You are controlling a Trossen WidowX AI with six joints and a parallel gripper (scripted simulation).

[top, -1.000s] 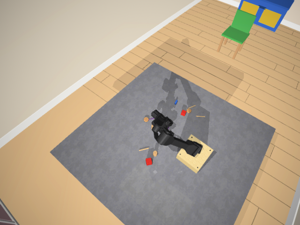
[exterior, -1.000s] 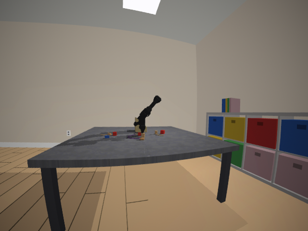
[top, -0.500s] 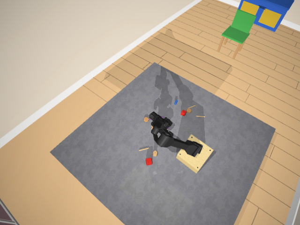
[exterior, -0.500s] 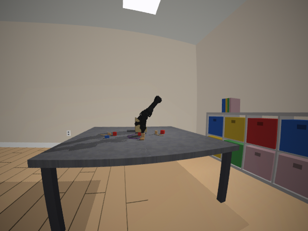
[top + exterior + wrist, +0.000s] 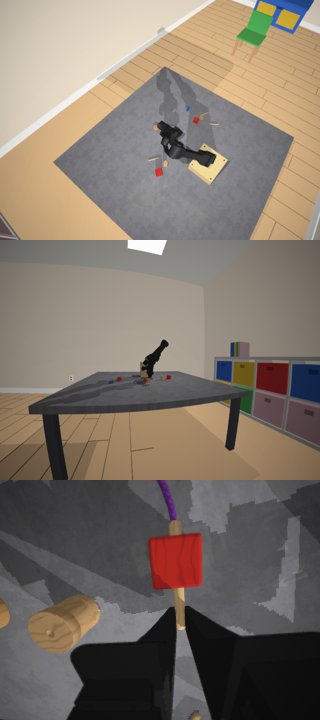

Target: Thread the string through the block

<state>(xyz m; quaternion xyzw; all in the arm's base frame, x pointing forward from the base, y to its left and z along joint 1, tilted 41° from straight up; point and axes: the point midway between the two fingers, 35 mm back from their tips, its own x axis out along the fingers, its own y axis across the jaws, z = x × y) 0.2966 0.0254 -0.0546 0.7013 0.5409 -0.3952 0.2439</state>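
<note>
My gripper tip is 4 cm to the left of the red wooden block, 1 cm below it and 1 cm past it. Round my gripper tip: wooden cylinder: 8 cm ahead, 3 cm to the right, 1 cm above; then stick on the string: 4 cm to the right, 1 cm behind, 1 cm above; then loose stick: 16 cm to the left, 4 cm ahead.
</note>
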